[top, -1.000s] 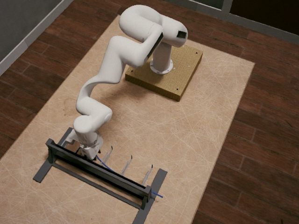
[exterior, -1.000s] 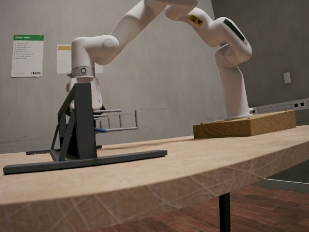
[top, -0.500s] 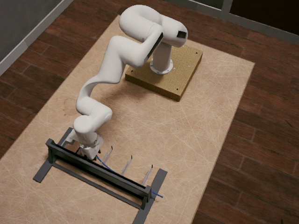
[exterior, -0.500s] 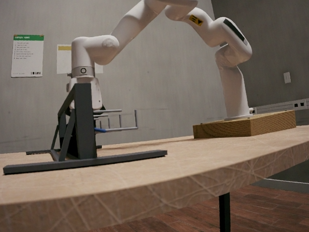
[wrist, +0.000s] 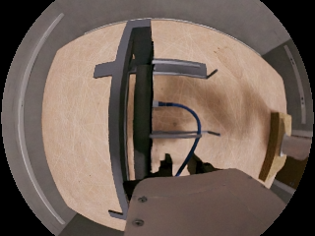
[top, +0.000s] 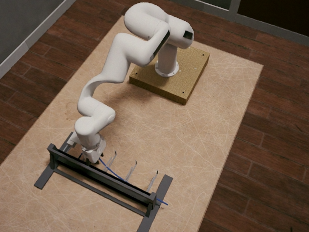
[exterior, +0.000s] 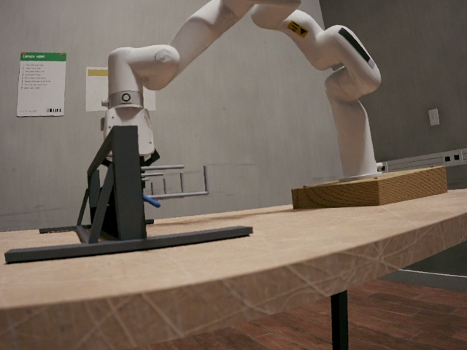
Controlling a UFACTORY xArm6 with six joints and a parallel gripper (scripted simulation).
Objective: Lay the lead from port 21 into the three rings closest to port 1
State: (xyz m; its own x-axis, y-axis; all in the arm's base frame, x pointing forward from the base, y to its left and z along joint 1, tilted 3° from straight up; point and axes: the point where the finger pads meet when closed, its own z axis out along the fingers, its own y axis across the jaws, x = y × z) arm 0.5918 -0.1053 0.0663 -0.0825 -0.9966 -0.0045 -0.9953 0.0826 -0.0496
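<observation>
Right now the dark grey rack is 7 cm ahead of my hand, 5 cm to the left of it and 3 cm below it.
</observation>
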